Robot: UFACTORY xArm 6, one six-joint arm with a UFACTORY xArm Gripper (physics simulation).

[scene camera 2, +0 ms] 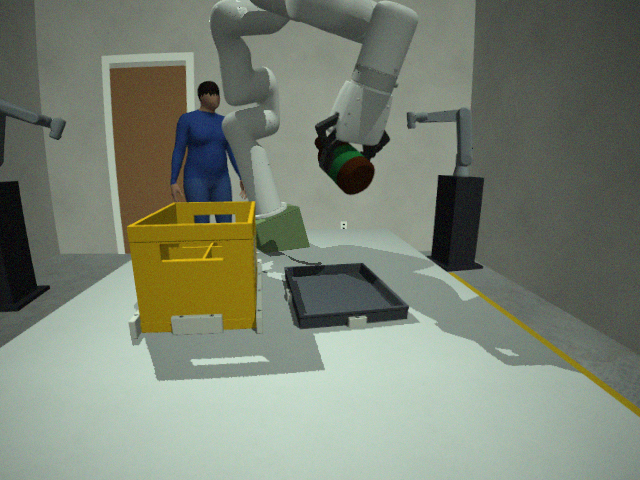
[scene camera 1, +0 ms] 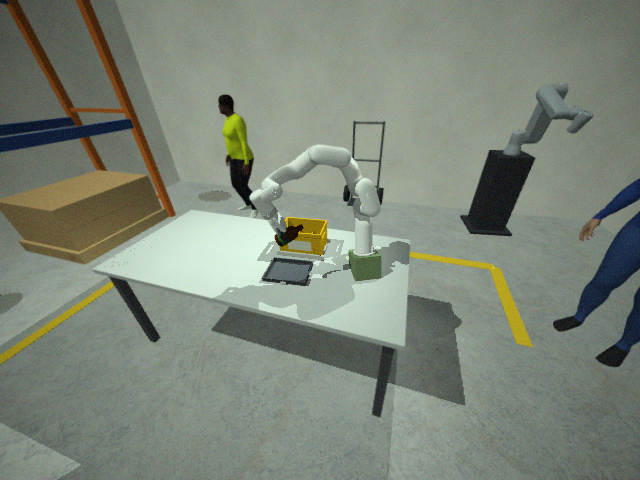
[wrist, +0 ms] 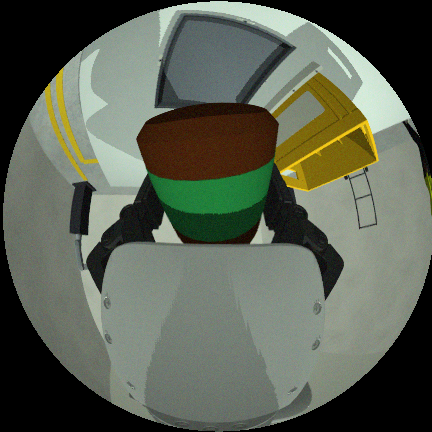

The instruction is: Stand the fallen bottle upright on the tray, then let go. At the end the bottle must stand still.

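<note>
Gripper (scene camera 2: 341, 171). Yellow crate (scene camera 2: 180, 268), (scene camera 1: 312, 239), (wrist: 320, 136). Dark tray (scene camera 2: 322, 295), (scene camera 1: 295, 272), (wrist: 208, 59).
</note>
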